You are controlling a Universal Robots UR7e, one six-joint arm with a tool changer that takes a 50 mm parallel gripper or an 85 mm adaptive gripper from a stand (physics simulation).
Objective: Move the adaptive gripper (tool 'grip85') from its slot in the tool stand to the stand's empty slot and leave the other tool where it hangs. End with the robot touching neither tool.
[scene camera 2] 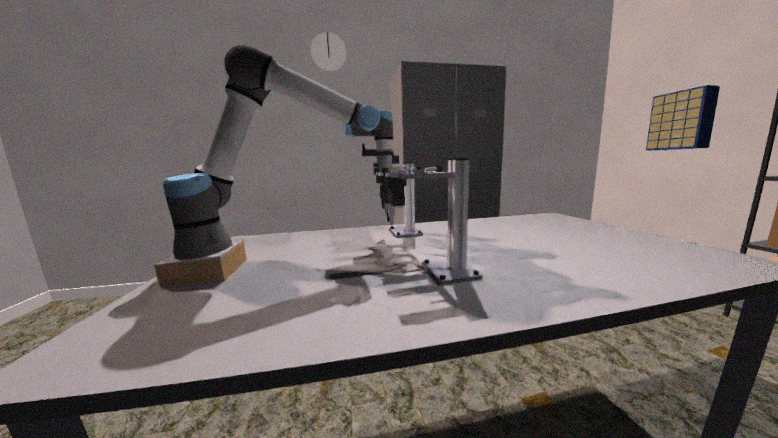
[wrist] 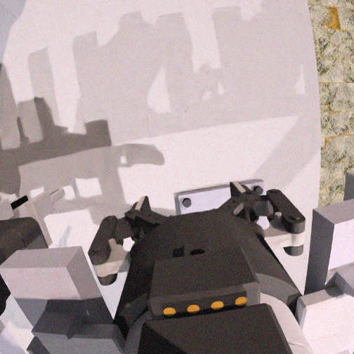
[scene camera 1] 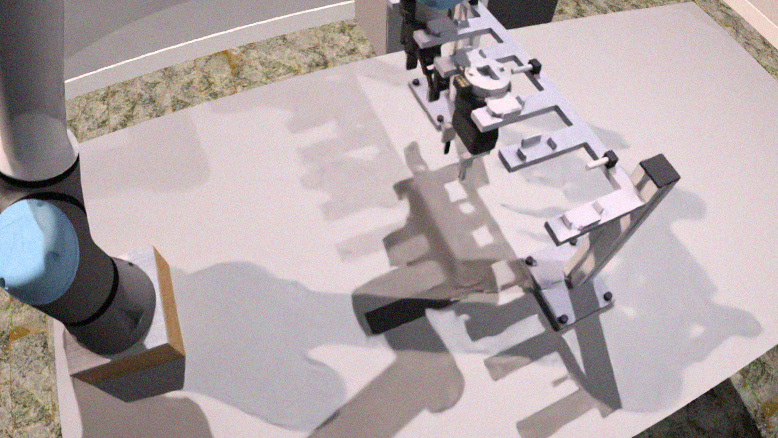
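Where they show: end effector, tool point: (scene camera 2: 384, 167); arm's base, origin of the base link: (scene camera 2: 204, 250) (scene camera 1: 113, 307).
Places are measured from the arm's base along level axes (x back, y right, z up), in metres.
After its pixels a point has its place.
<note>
The adaptive gripper (scene camera 1: 423, 71) (wrist: 200, 254) is on the end of the arm, between two prongs of the tool stand (scene camera 1: 549, 97) @(x -0.690, y -0.015, z 0.211 m) (scene camera 2: 458, 217) @(x -0.739, y 0.178, z 0.091 m) (wrist: 45, 270) at its far end. Its black fingers are spread apart, open, with nothing between them. Whether it rests fully on the prongs is hidden. The other tool, the parallel gripper (scene camera 1: 474, 122), hangs in the middle slot beside it, with its white coupling ring uncovered; part of it shows at the left edge of the wrist view. The near slot, beside the prong (scene camera 1: 620, 206) @(x -0.687, y 0.171, z 0.211 m), is empty.
Small upright tabs stand on the prongs, and a latch pin (scene camera 1: 601, 161) @(x -0.690, y 0.111, z 0.223 m) sticks out at the near slot. The near post (scene camera 1: 604, 244) @(x -0.726, y 0.168, z 0.085 m) is bolted to the table by a foot plate (scene camera 1: 585, 307) @(x -0.729, y 0.215, z -0.059 m) (scene camera 2: 454, 276) @(x -0.715, y 0.215, z -0.059 m). The arm's base block (scene camera 1: 130, 375) @(x 0.014, y 0.087, z -0.068 m) (scene camera 2: 190, 276) @(x 0.002, y 0.085, z -0.048 m) stands opposite. A dark cabinet (scene camera 2: 451, 108) is behind.
</note>
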